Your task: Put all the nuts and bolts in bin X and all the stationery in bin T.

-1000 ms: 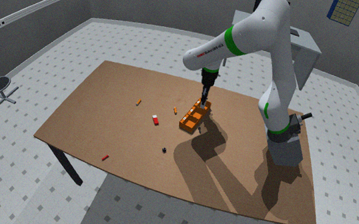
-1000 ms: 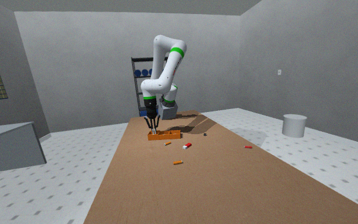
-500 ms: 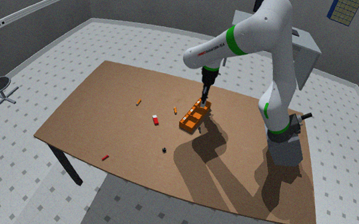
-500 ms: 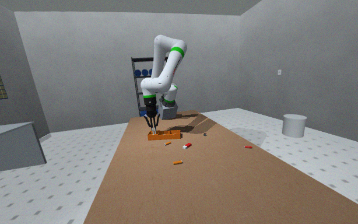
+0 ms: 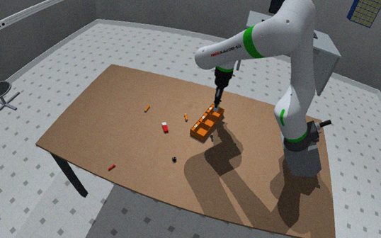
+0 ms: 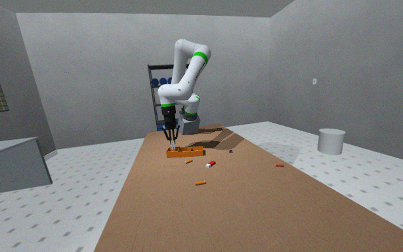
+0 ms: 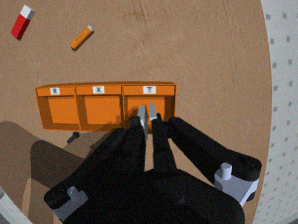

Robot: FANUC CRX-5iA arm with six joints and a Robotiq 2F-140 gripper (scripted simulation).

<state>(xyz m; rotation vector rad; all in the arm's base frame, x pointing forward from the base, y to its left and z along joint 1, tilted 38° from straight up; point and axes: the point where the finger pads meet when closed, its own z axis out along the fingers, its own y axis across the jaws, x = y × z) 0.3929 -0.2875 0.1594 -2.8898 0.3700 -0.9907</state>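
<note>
The orange bin tray is 70 mm to the left of my hand, 60 mm below it and 40 mm ahead of it. Also, from my hand: red stick: 490 mm ahead, 460 mm to the left, 80 mm below; white eraser: 280 mm ahead, 140 mm to the left, 70 mm below.
</note>
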